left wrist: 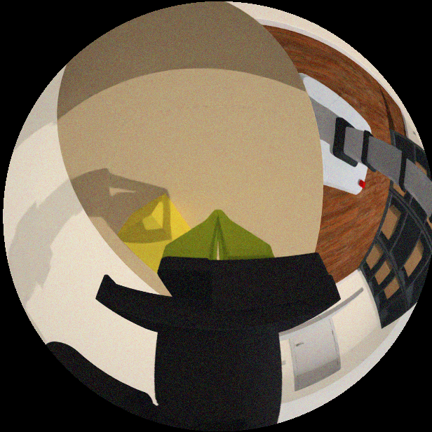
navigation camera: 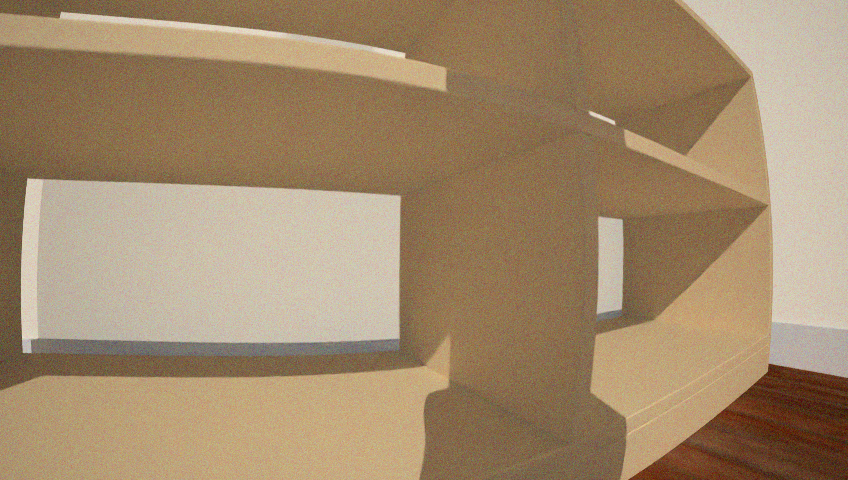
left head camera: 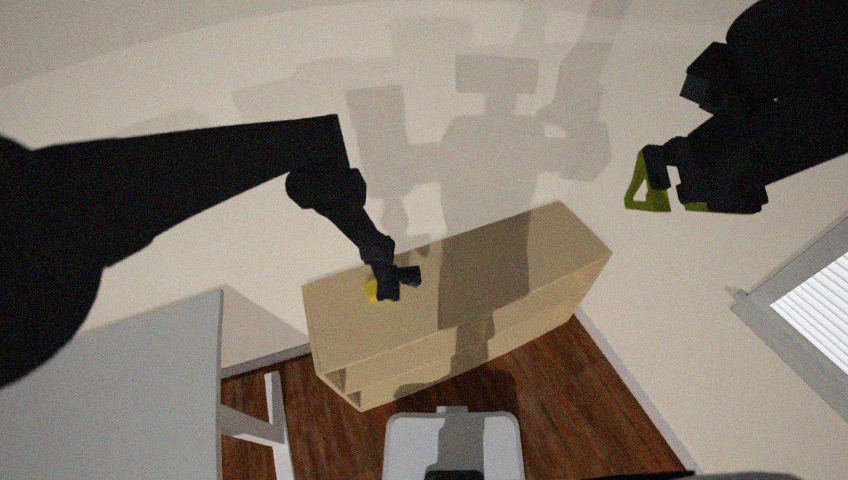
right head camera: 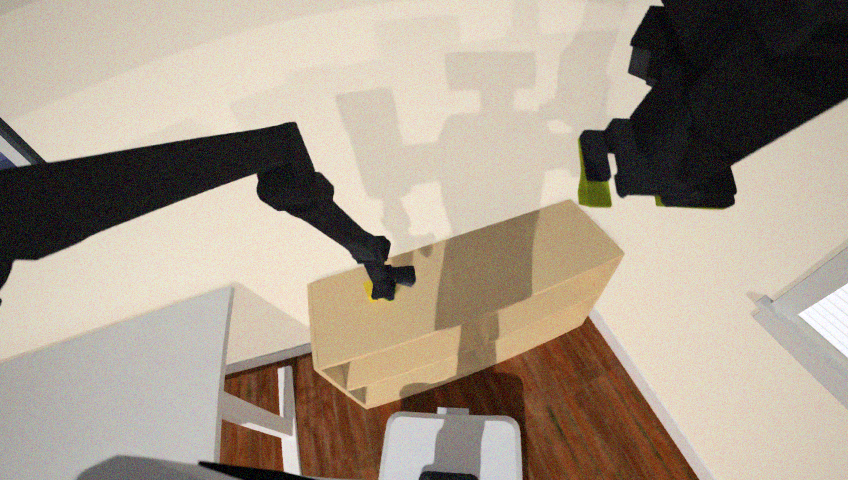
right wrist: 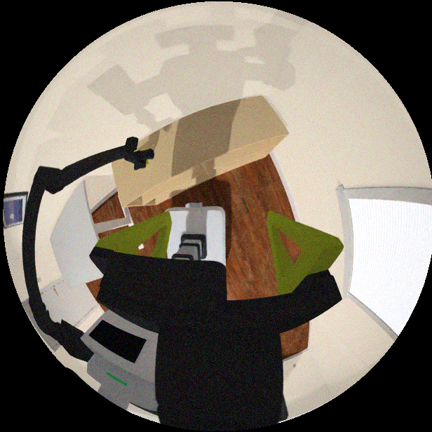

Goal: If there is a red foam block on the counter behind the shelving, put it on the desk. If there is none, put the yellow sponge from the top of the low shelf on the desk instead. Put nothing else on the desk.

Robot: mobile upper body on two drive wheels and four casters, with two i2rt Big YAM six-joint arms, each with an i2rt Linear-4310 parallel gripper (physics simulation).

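Frame: origin at the left arm's base, x right, y back, z down, level; centimetres.
Where they show: left gripper, fingertip midpoint: (left head camera: 393, 301) (right head camera: 391, 300); right gripper, fingertip midpoint: (left head camera: 656, 204) (right head camera: 619, 199).
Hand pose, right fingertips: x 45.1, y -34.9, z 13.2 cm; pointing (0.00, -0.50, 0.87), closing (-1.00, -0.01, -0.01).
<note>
Each offset is from my right fingertips to the top centre of the thing. "spot": to the spot under its first point. Level surfaces: height alone.
The yellow sponge @[dz +62.3, dx -48.4, dy -31.9 cm] (left head camera: 370, 290) (right head camera: 368, 290) (left wrist: 142, 254) lies on top of the low wooden shelf @[dz +66.8 cm] (left head camera: 357, 339) (right head camera: 363, 336) (left wrist: 225, 150), near its left end and the wall-side edge. My left gripper (left head camera: 387, 297) (right head camera: 383, 296) (left wrist: 217, 215) is shut and empty, low over the shelf top. In the left wrist view the sponge is left of the fingers, partly hidden by them and shaded; I cannot tell whether they touch. My right gripper (left head camera: 676, 208) (right head camera: 633, 201) (right wrist: 218, 216) is open and empty, high at the right. A red foam block does not show. A pale table @[dz +55.8 cm] (left head camera: 148, 368) (right head camera: 148, 368), apparently the desk, stands at the left.
A wall runs close behind the low shelf. My white base (left head camera: 410, 446) (right head camera: 410, 446) is in front of the shelf. Dark tall shelving (left wrist: 400, 245) and a door (left wrist: 315, 355) show in the left wrist view. A window @[spot: dz +30.7, dx +74.0, dy -0.2 cm] (left head camera: 821, 297) (right wrist: 390, 240) is at the right.
</note>
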